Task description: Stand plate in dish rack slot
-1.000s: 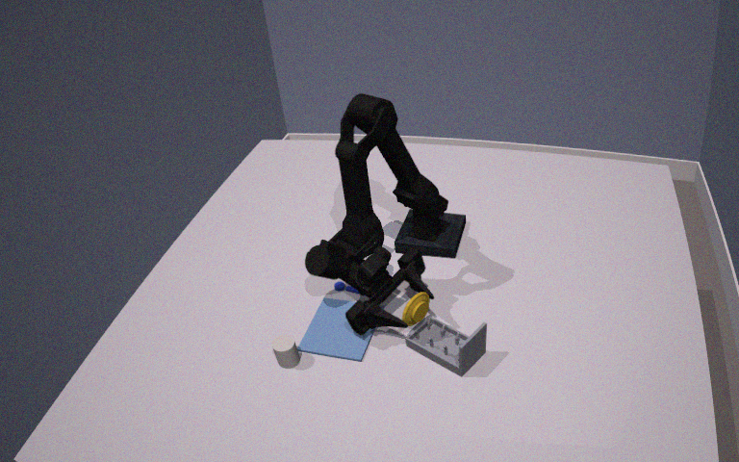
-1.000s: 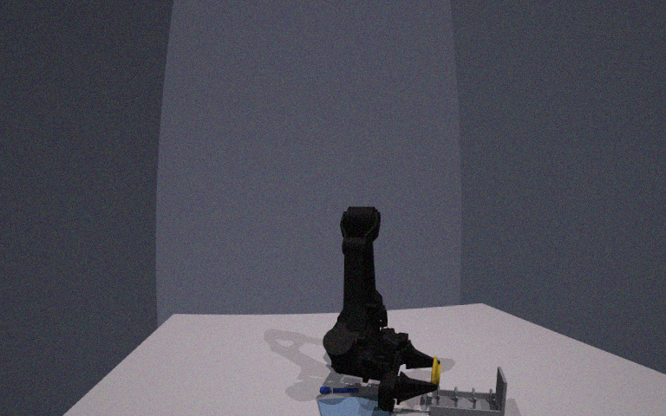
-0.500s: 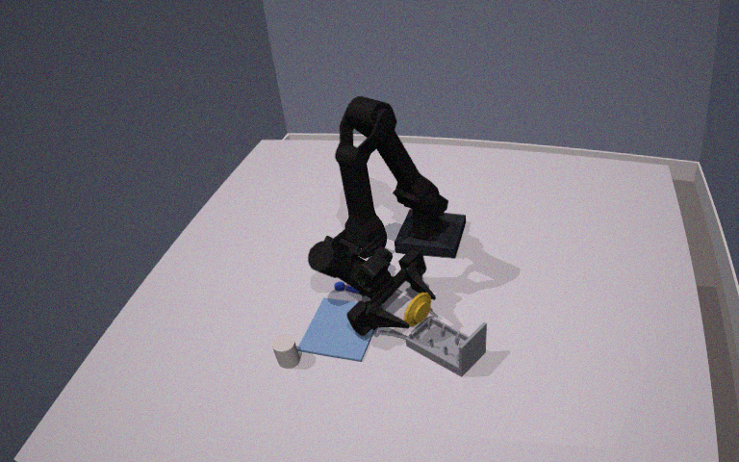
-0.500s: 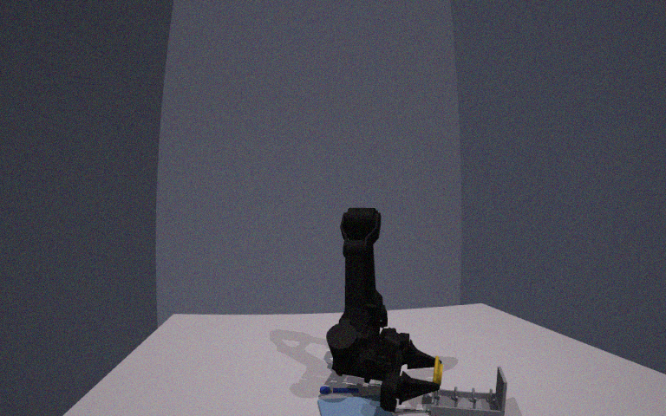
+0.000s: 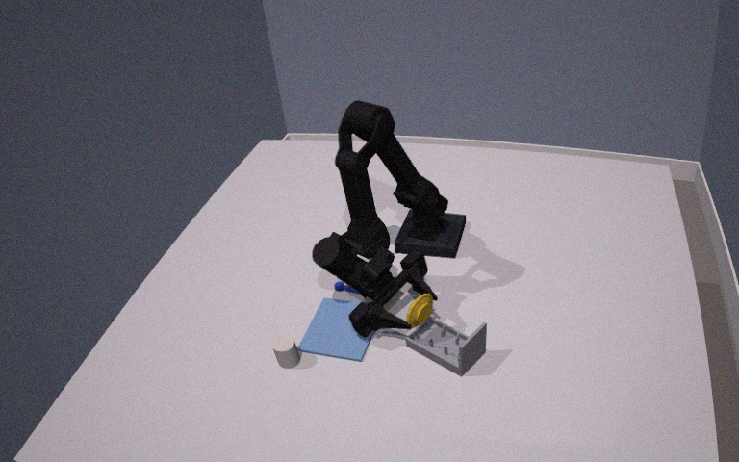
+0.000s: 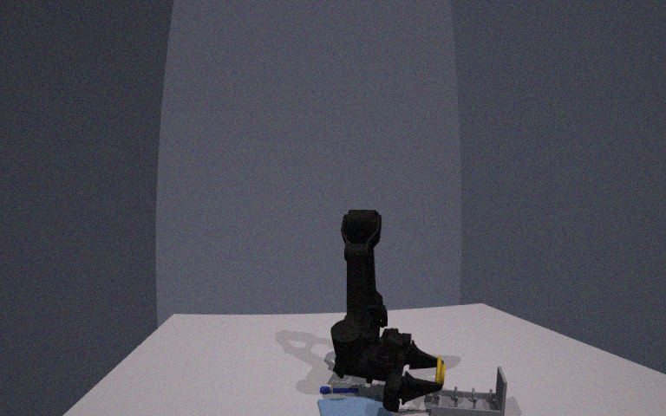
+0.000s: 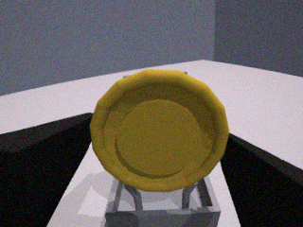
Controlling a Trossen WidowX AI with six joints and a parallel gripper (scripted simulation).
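My gripper tip is now 10 mm short of the grey dish rack, 50 mm to the right of it and 50 mm above it. Round my gripper tip: yellow plate 10 mm to the right; then light blue mat 30 mm ahead, 170 mm to the right, 70 mm below; then blue spoon 80 mm behind, 210 mm to the right, 70 mm below.
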